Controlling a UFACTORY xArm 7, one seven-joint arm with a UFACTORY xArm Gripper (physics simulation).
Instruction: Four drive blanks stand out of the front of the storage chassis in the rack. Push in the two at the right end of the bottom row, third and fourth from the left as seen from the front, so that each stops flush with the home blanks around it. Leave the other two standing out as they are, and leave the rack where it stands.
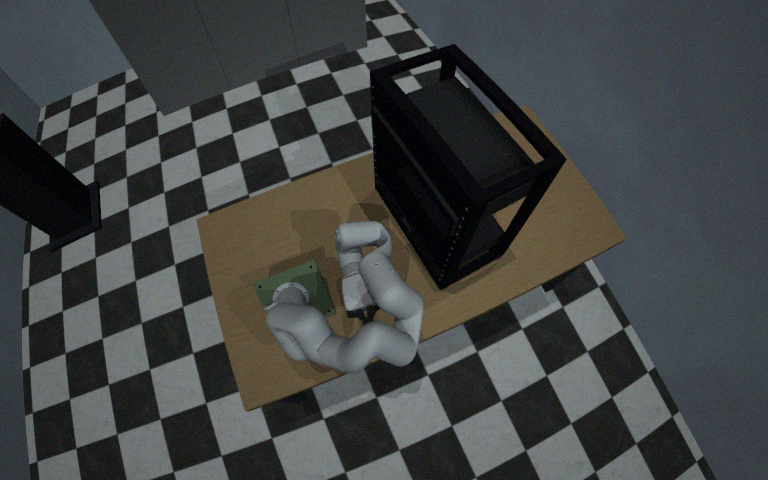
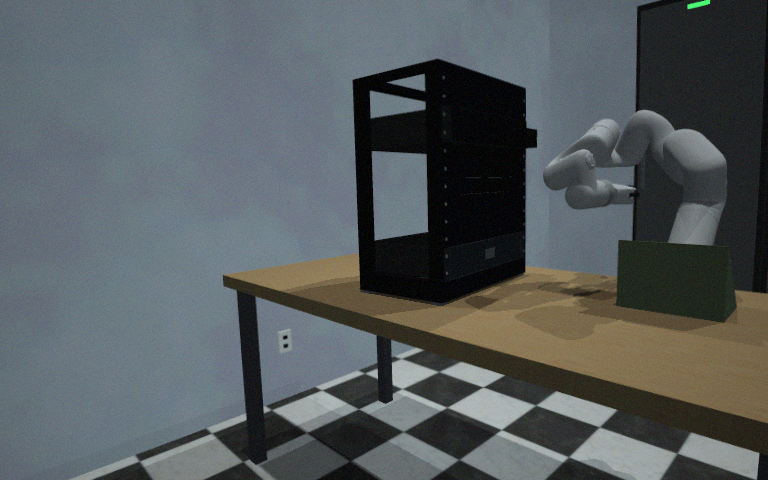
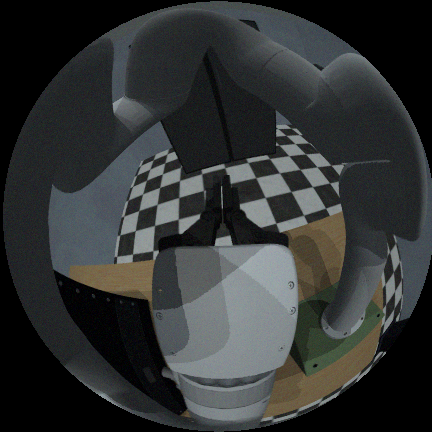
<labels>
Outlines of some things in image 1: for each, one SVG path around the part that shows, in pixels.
My gripper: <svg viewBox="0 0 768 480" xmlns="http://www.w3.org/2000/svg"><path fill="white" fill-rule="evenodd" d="M354 271L344 276L342 280L344 305L347 310L347 317L357 317L365 325L374 321L374 315L380 308L371 296L359 271Z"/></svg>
A black rack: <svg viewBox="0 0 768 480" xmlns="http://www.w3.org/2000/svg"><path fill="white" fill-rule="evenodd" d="M455 44L370 71L375 188L440 291L504 255L567 160L514 101ZM526 197L504 232L492 214ZM456 66L495 104L544 160L536 164L531 160L491 113L454 77ZM442 59L439 82L405 94L390 77Z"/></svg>
</labels>
